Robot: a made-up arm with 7 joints. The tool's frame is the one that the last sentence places.
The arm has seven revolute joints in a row. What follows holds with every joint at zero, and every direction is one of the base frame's.
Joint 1 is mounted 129 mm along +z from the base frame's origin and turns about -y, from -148.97 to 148.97 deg.
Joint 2 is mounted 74 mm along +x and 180 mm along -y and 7 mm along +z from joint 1 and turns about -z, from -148.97 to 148.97 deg.
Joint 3 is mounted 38 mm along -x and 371 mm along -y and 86 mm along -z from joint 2 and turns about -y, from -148.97 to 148.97 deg.
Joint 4 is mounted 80 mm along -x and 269 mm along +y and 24 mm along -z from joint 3 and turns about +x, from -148.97 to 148.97 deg.
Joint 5 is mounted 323 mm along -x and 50 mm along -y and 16 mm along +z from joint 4 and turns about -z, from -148.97 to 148.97 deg.
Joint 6 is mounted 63 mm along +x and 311 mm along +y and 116 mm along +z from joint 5 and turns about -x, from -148.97 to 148.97 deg.
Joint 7 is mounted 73 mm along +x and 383 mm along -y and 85 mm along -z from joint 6 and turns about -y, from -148.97 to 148.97 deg.
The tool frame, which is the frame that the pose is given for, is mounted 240 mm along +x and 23 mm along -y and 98 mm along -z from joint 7; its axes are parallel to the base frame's.
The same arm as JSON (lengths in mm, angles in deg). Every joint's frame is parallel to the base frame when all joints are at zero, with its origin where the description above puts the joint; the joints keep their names.
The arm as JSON. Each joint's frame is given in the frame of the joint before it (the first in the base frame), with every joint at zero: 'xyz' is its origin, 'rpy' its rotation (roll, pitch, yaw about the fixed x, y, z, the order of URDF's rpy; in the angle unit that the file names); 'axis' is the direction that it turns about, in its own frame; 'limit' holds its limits. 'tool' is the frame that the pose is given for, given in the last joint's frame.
{
  "units": {
    "length": "mm",
    "angle": "deg"
  },
  "joints": [
    {
      "name": "joint 1",
      "type": "revolute",
      "origin": {
        "xyz": [
          0.0,
          0.0,
          129.0
        ],
        "rpy": [
          0.0,
          0.0,
          0.0
        ]
      },
      "axis": [
        0.0,
        -1.0,
        0.0
      ],
      "limit": {
        "lower": -148.97,
        "upper": 148.97
      }
    },
    {
      "name": "joint 2",
      "type": "revolute",
      "origin": {
        "xyz": [
          74.0,
          -180.0,
          7.0
        ],
        "rpy": [
          0.0,
          0.0,
          0.0
        ]
      },
      "axis": [
        0.0,
        0.0,
        -1.0
      ],
      "limit": {
        "lower": -148.97,
        "upper": 148.97
      }
    },
    {
      "name": "joint 3",
      "type": "revolute",
      "origin": {
        "xyz": [
          -38.0,
          -371.0,
          -86.0
        ],
        "rpy": [
          0.0,
          0.0,
          0.0
        ]
      },
      "axis": [
        0.0,
        -1.0,
        0.0
      ],
      "limit": {
        "lower": -148.97,
        "upper": 148.97
      }
    },
    {
      "name": "joint 4",
      "type": "revolute",
      "origin": {
        "xyz": [
          -80.0,
          269.0,
          -24.0
        ],
        "rpy": [
          0.0,
          0.0,
          0.0
        ]
      },
      "axis": [
        1.0,
        0.0,
        0.0
      ],
      "limit": {
        "lower": -148.97,
        "upper": 148.97
      }
    },
    {
      "name": "joint 5",
      "type": "revolute",
      "origin": {
        "xyz": [
          -323.0,
          -50.0,
          16.0
        ],
        "rpy": [
          0.0,
          0.0,
          0.0
        ]
      },
      "axis": [
        0.0,
        0.0,
        -1.0
      ],
      "limit": {
        "lower": -148.97,
        "upper": 148.97
      }
    },
    {
      "name": "joint 6",
      "type": "revolute",
      "origin": {
        "xyz": [
          63.0,
          311.0,
          116.0
        ],
        "rpy": [
          0.0,
          0.0,
          0.0
        ]
      },
      "axis": [
        -1.0,
        0.0,
        0.0
      ],
      "limit": {
        "lower": -148.97,
        "upper": 148.97
      }
    },
    {
      "name": "joint 7",
      "type": "revolute",
      "origin": {
        "xyz": [
          73.0,
          -383.0,
          -85.0
        ],
        "rpy": [
          0.0,
          0.0,
          0.0
        ]
      },
      "axis": [
        0.0,
        -1.0,
        0.0
      ],
      "limit": {
        "lower": -148.97,
        "upper": 148.97
      }
    }
  ],
  "tool": {
    "origin": {
      "xyz": [
        240.0,
        -23.0,
        -98.0
      ],
      "rpy": [
        0.0,
        0.0,
        0.0
      ]
    }
  }
}

